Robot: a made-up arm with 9 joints. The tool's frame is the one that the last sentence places.
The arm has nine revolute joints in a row. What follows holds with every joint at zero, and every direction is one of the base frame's. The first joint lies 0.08 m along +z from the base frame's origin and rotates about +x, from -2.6 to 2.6 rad. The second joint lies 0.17 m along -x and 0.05 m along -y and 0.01 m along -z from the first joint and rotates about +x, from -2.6 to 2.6 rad. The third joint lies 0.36 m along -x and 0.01 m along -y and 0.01 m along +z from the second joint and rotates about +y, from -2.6 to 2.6 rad. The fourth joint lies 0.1 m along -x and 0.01 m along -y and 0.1 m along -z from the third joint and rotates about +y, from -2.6 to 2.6 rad. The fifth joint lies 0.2 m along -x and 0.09 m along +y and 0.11 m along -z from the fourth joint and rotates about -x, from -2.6 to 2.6 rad. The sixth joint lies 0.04 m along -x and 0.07 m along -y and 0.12 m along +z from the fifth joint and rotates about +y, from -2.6 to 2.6 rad. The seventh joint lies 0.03 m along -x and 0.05 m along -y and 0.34 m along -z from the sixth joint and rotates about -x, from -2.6 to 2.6 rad. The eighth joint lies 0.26 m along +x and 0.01 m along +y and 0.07 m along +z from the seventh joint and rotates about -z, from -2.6 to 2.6 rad. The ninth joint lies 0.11 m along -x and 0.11 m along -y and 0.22 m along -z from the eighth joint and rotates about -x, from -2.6 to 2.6 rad. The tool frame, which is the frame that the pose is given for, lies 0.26 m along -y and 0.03 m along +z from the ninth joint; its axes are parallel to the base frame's.
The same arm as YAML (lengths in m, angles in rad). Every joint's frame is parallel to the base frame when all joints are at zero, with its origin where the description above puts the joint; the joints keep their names.
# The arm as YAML. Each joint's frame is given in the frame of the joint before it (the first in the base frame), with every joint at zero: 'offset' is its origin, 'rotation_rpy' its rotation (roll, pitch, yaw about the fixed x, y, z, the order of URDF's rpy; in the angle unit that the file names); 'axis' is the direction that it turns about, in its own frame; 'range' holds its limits. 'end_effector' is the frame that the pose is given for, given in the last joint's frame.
length_unit: m
angle_unit: rad
chain:
  - id: joint 1
    offset: [0.0, 0.0, 0.08]
    rotation_rpy: [0.0, 0.0, 0.0]
    axis: [1.0, 0.0, 0.0]
    range: [-2.6, 2.6]
  - id: joint 2
    offset: [-0.17, -0.05, -0.01]
    rotation_rpy: [0.0, 0.0, 0.0]
    axis: [1.0, 0.0, 0.0]
    range: [-2.6, 2.6]
  - id: joint 3
    offset: [-0.36, -0.01, 0.01]
    rotation_rpy: [0.0, 0.0, 0.0]
    axis: [0.0, 1.0, 0.0]
    range: [-2.6, 2.6]
  - id: joint 4
    offset: [-0.1, -0.01, -0.1]
    rotation_rpy: [0.0, 0.0, 0.0]
    axis: [0.0, 1.0, 0.0]
    range: [-2.6, 2.6]
  - id: joint 5
    offset: [-0.2, 0.09, -0.11]
    rotation_rpy: [0.0, 0.0, 0.0]
    axis: [-1.0, 0.0, 0.0]
    range: [-2.6, 2.6]
  - id: joint 6
    offset: [-0.04, -0.07, 0.12]
    rotation_rpy: [0.0, 0.0, 0.0]
    axis: [0.0, 1.0, 0.0]
    range: [-2.6, 2.6]
  - id: joint 7
    offset: [-0.03, -0.05, -0.34]
    rotation_rpy: [0.0, 0.0, 0.0]
    axis: [-1.0, 0.0, 0.0]
    range: [-2.6, 2.6]
  - id: joint 8
    offset: [0.26, 0.01, 0.07]
    rotation_rpy: [0.0, 0.0, 0.0]
    axis: [0.0, 0.0, -1.0]
    range: [-2.6, 2.6]
  - id: joint 9
    offset: [-0.11, -0.11, -0.22]
    rotation_rpy: [0.0, 0.0, 0.0]
    axis: [-1.0, 0.0, 0.0]
    range: [-2.6, 2.6]
end_effector:
  offset: [0.0, -0.26, 0.03]
  rotation_rpy: [0.0, 0.0, 0.0]

